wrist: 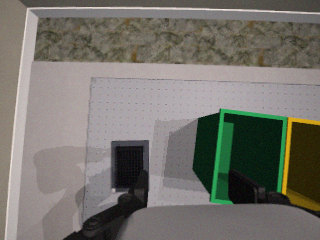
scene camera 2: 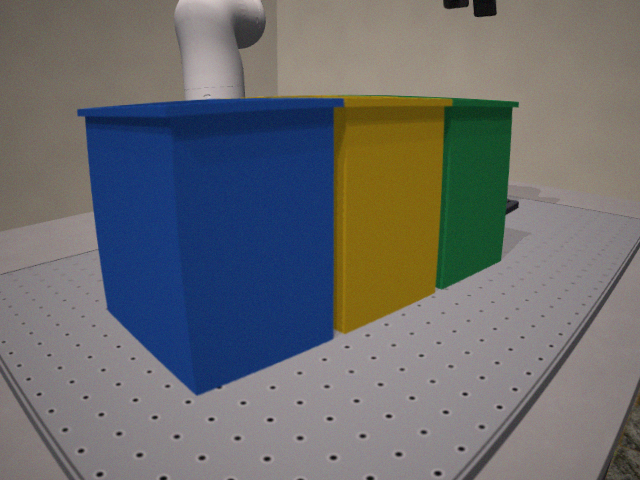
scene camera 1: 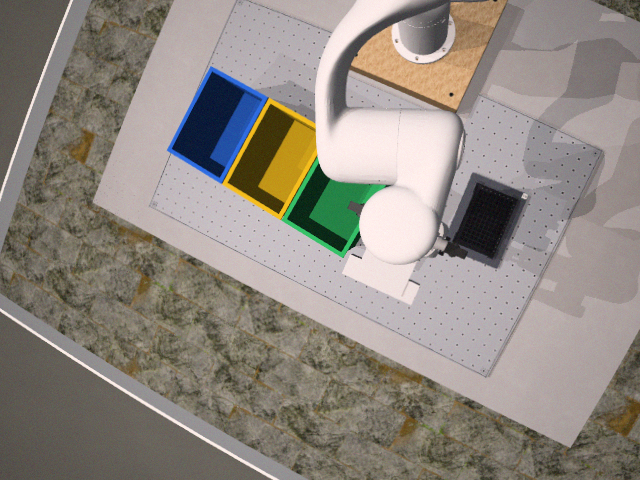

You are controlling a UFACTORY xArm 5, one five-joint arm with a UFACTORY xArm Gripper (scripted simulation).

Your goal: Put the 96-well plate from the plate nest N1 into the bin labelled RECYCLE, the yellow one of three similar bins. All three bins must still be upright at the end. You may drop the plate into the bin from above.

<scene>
A green bin shows in the wrist view, in scene camera 2 (477,133) and in scene camera 1. A blue bin shows in scene camera 2 and in scene camera 1. One and the same spot on the green bin: (scene camera 1: 319,210) is (wrist: 229,130). The same spot on the blue bin: (scene camera 1: 214,128) is (scene camera 2: 143,290).
</scene>
